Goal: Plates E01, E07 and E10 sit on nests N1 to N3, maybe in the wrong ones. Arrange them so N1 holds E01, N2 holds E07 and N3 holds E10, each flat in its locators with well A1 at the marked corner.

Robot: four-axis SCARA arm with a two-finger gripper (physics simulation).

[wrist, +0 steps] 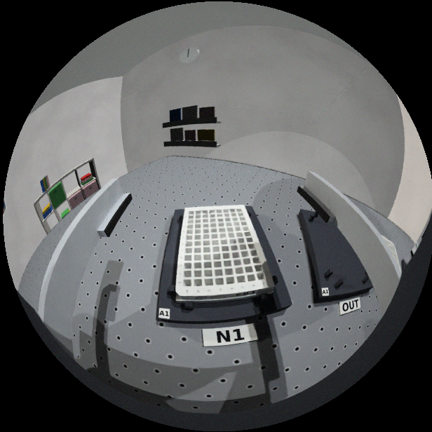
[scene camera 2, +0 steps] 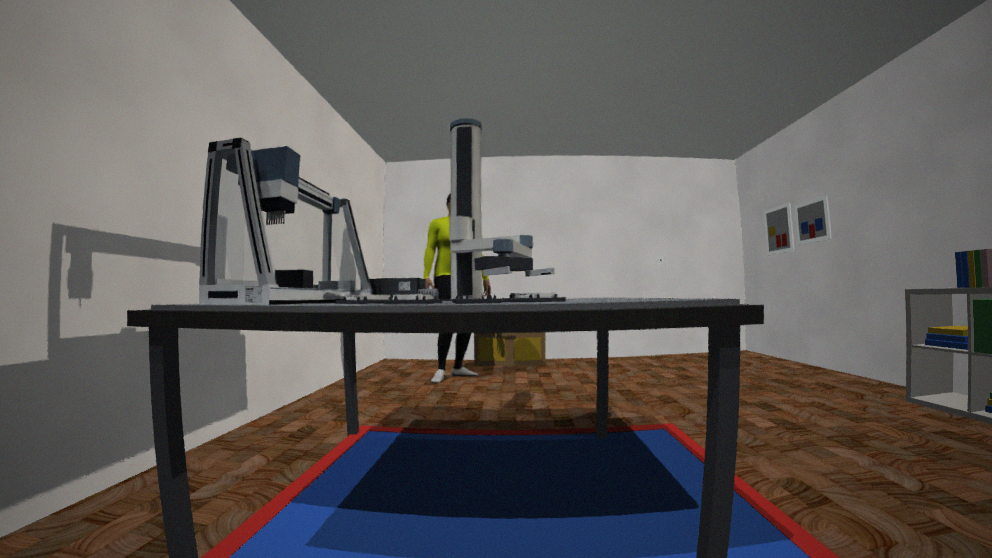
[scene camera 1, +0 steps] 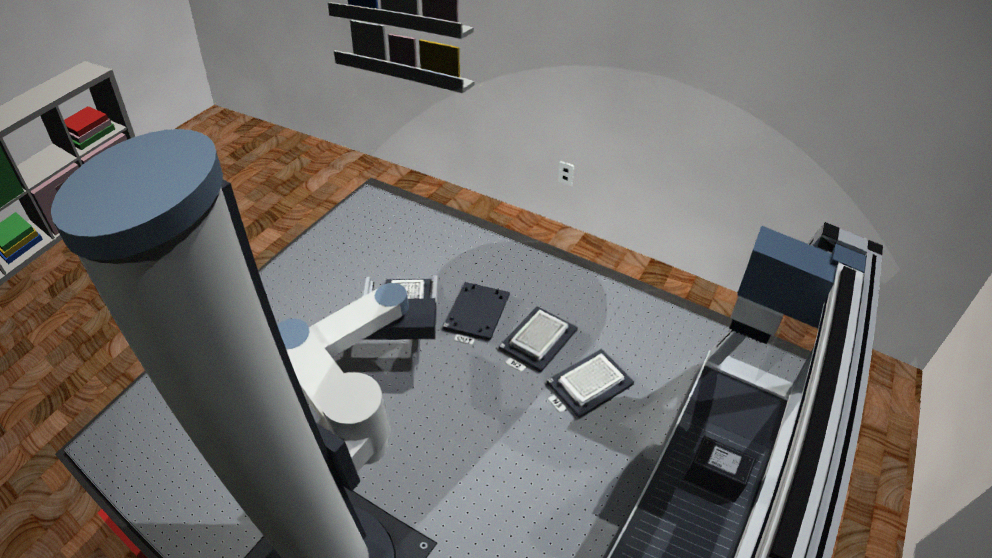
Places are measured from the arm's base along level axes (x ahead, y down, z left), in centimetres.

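Where they show: gripper, fingertip midpoint: (scene camera 2: 532,270) (scene camera 1: 401,279).
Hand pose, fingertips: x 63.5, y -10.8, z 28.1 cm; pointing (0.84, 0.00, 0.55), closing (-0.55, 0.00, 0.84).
After its pixels a point has its place.
My gripper (scene camera 1: 400,281) {x 63.5, y -10.8, z 28.1 cm} (scene camera 2: 520,270) {x 63.5, y -10.8, z 28.1 cm} (wrist: 217,178) is open and empty, its fingers above and to either side of a white gridded plate (scene camera 1: 407,288) {x 67.2, y -3.5, z 29.9 cm} (wrist: 220,250). This plate sits on the dark nest N1 (wrist: 225,314), whose A1 mark is at the near left corner in the wrist view. The code on its near edge is too small and shadowed to read. A second plate (scene camera 1: 541,333) {x 71.4, y -3.8, z -6.6 cm} is on nest N2 (scene camera 1: 551,349) {x 68.9, y -2.7, z -10.2 cm}, and a third plate (scene camera 1: 591,378) {x 65.4, y -3.7, z -22.8 cm} is on nest N3 (scene camera 1: 605,393) {x 64.1, y -2.9, z -26.9 cm}. Their codes cannot be read. The arm partly hides N1 in scene camera 1.
The empty OUT nest (scene camera 1: 476,310) {x 70.8, y -2.5, z 11.3 cm} (wrist: 335,260) lies between N1 and N2. A gantry machine with a blue head (scene camera 1: 787,270) {x 69.8, y -48.7, z -53.7 cm} (scene camera 2: 277,170) {x 77.8, y -42.3, z -49.2 cm} stands beyond N3, with a black box (scene camera 1: 721,466) {x 51.3, y -13.3, z -57.3 cm} on its dark deck. A person in yellow (scene camera 2: 437,249) stands behind the arm column (scene camera 2: 466,208) {x 7.7, y -43.9, z 1.2 cm}.
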